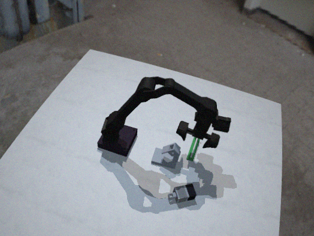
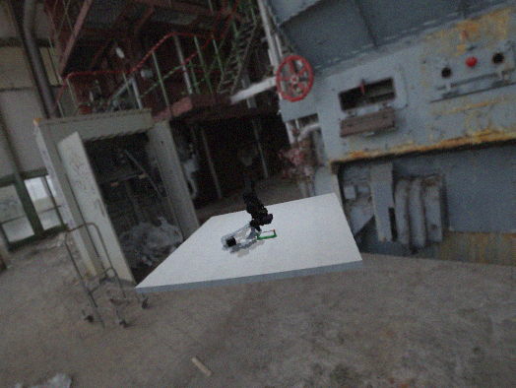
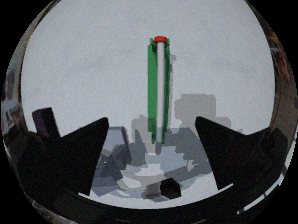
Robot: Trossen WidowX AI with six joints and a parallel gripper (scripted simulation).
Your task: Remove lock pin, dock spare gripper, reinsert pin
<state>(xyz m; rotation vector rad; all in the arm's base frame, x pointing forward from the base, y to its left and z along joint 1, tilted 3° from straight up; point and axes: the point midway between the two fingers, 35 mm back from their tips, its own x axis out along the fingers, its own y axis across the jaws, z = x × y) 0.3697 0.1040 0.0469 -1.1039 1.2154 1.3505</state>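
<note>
My gripper tip is 40 mm above the green block, 20 mm to the right of it and 10 mm short of it. The rest, counted from my gripper tip: grey mount (80 mm to the right, 80 mm behind, 10 mm below); spare gripper (240 mm to the right, 50 mm below, 30 mm ahead).
</note>
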